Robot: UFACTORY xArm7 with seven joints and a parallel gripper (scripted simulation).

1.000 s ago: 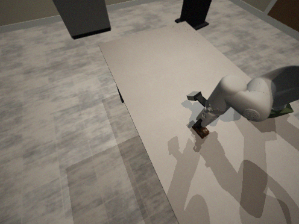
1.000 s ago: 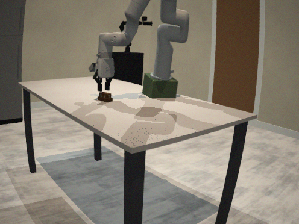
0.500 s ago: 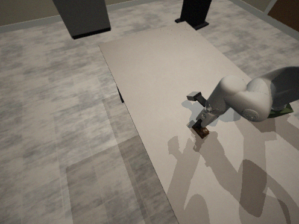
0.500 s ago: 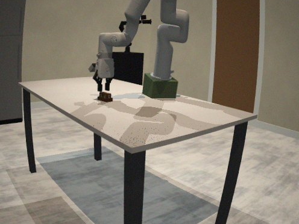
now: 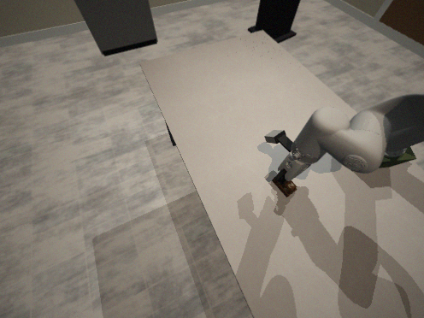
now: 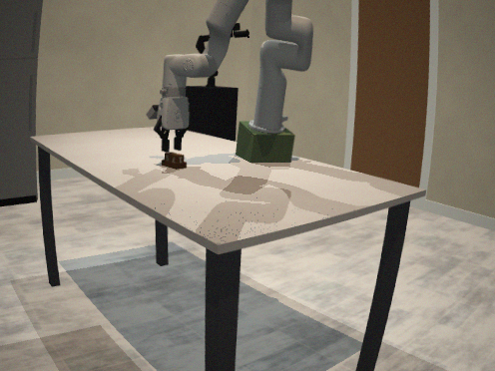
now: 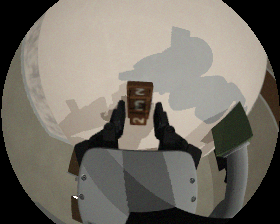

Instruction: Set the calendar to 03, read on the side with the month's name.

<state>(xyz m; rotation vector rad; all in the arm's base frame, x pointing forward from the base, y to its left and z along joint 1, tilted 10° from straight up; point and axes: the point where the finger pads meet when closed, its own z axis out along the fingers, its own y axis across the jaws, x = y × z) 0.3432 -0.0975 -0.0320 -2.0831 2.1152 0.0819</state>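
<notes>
Now: hand 60 mm above the brown calendar tray and 20 mm to the right of it.
</notes>
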